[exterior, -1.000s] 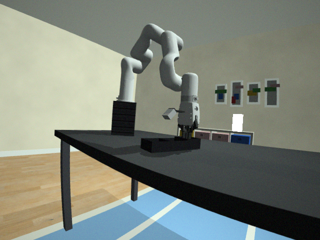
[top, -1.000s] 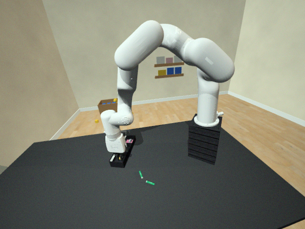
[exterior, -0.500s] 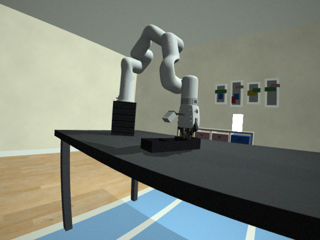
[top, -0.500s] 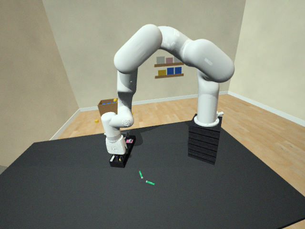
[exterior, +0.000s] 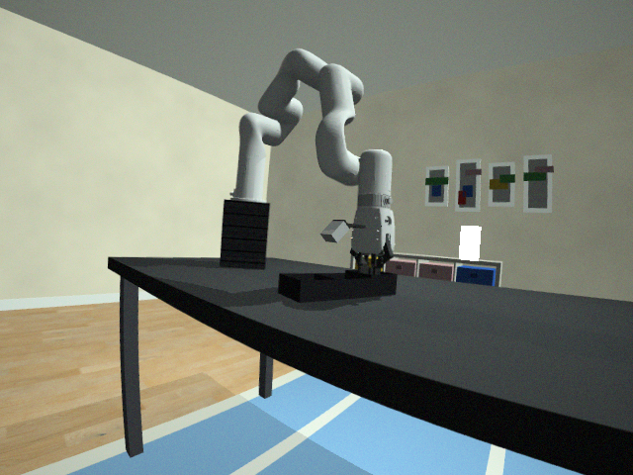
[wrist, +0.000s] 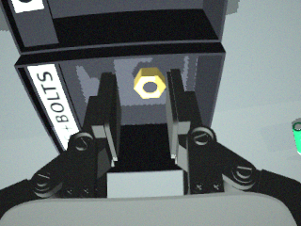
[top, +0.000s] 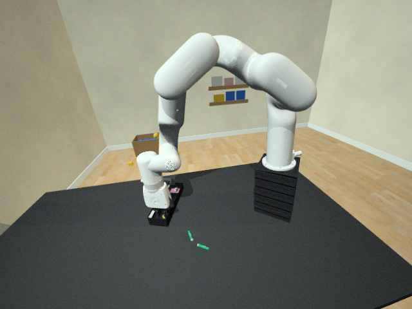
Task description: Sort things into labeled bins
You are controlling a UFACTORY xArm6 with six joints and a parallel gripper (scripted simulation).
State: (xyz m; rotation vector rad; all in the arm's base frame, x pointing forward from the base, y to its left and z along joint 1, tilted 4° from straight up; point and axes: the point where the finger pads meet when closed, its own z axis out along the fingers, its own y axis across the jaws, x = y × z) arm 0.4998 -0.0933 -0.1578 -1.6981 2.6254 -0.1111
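Now: hand 30 mm above the yellow hex nut. From my hand the other things lie so: pink flat pad (150 mm to the right, 70 mm behind, 30 mm below); battery (130 mm to the left, 100 mm behind, 30 mm below); white part (150 mm to the right, 80 mm behind, 10 mm below).
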